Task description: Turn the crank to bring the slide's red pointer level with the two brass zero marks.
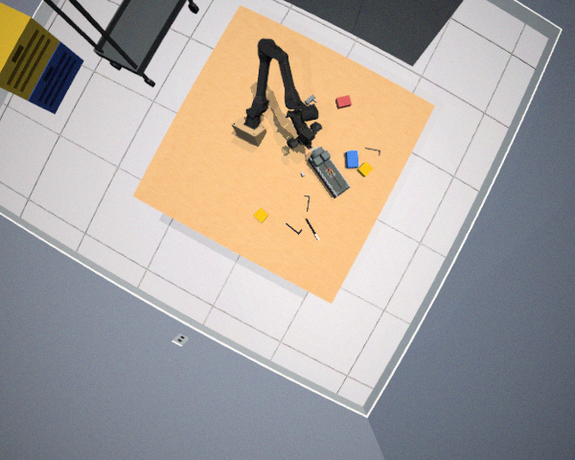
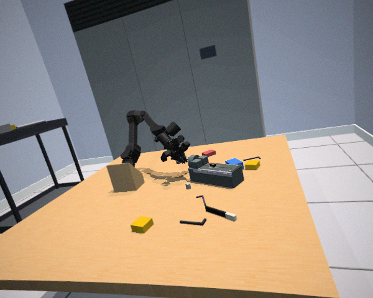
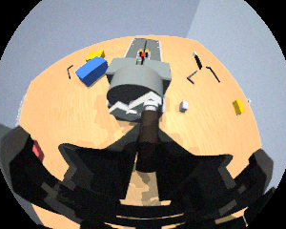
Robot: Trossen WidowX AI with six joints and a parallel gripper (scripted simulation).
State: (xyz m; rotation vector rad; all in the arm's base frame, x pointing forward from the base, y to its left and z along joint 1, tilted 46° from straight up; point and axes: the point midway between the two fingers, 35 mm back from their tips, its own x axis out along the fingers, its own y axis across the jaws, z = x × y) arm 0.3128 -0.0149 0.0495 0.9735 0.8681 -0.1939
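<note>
My gripper tip is 1 cm past the dark crank handle, 1 cm to the right of it and 2 cm below it. Also, from my gripper tip: small grey cube (2 cm ahead, 12 cm to the right, 8 cm below); blue block (24 cm ahead, 6 cm to the left, 7 cm below); red pointer (14 cm ahead, 6 cm to the right, 1 cm below).
</note>
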